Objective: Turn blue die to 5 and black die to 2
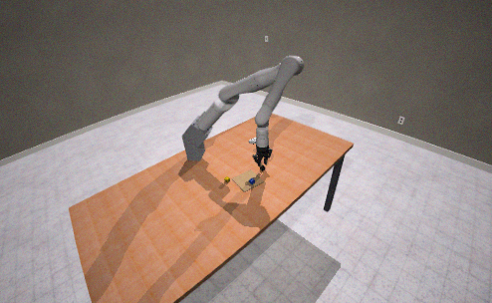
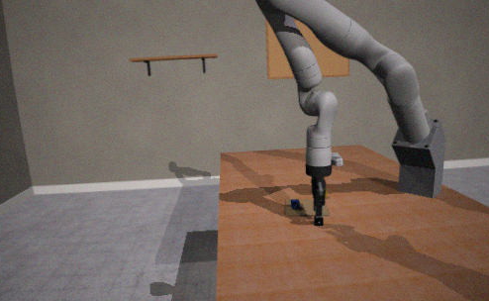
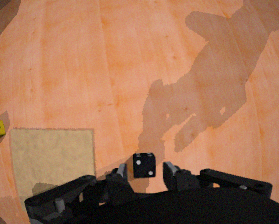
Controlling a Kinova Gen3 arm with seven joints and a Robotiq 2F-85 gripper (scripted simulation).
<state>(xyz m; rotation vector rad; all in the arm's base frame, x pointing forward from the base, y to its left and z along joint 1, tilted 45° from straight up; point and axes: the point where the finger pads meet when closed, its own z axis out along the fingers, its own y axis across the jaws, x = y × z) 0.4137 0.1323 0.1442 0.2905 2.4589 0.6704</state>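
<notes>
Now: the black die 4 cm below my hand. Round my hand: blue die (5 cm ahead, 13 cm to the right, 4 cm below); yellow die (6 cm behind, 23 cm to the right, 4 cm below); tan mat (2 cm ahead, 13 cm to the right, 5 cm below).
</notes>
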